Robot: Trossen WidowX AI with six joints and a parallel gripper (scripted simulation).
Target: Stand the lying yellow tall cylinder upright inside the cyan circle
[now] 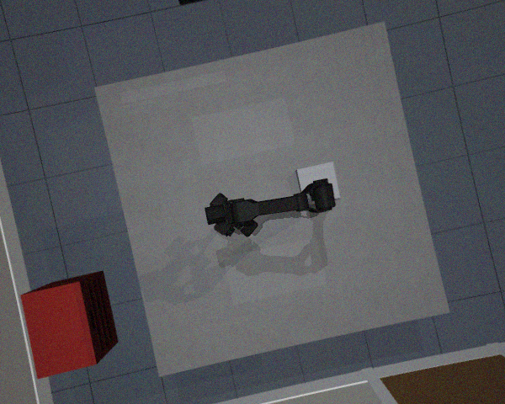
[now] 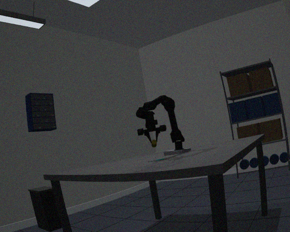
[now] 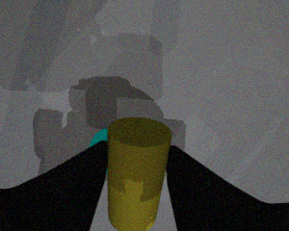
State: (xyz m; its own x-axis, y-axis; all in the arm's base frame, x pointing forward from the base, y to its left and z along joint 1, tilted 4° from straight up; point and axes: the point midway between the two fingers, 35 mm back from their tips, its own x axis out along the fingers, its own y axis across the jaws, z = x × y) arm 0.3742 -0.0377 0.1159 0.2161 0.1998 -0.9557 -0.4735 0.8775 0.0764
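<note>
The cyan circle is 40 mm behind my gripper tip and 120 mm below it. Round my gripper tip: yellow tall cylinder (20 mm behind, 10 mm to the right, 10 mm below).
</note>
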